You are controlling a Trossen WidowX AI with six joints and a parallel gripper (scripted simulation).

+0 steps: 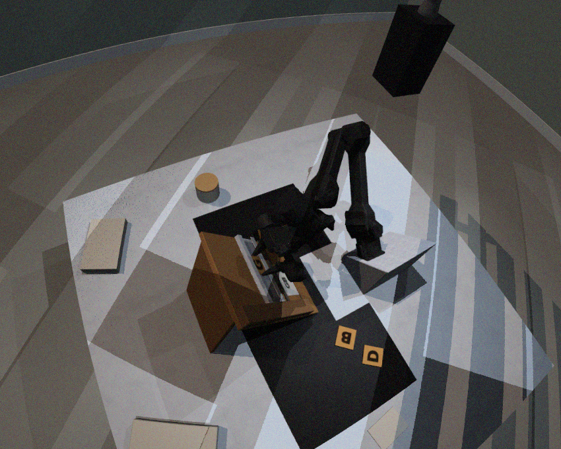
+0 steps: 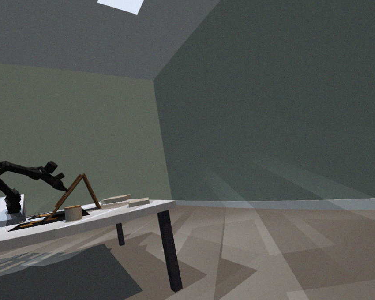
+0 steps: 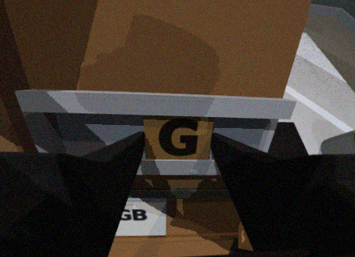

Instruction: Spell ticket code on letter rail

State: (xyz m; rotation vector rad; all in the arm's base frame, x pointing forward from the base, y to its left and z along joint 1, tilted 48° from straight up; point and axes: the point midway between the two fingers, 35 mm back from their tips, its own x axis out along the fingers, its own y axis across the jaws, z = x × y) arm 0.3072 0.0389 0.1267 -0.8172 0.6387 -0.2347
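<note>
Right now the white ticket is 70 mm behind my gripper tip, 50 mm to the left of it and 80 mm below it. Also, from my gripper tip: black mat: 140 mm behind, 80 mm to the left, 150 mm below; g tile: right at my gripper tip; f tile: 100 mm behind, 140 mm to the right, 150 mm below.
</note>
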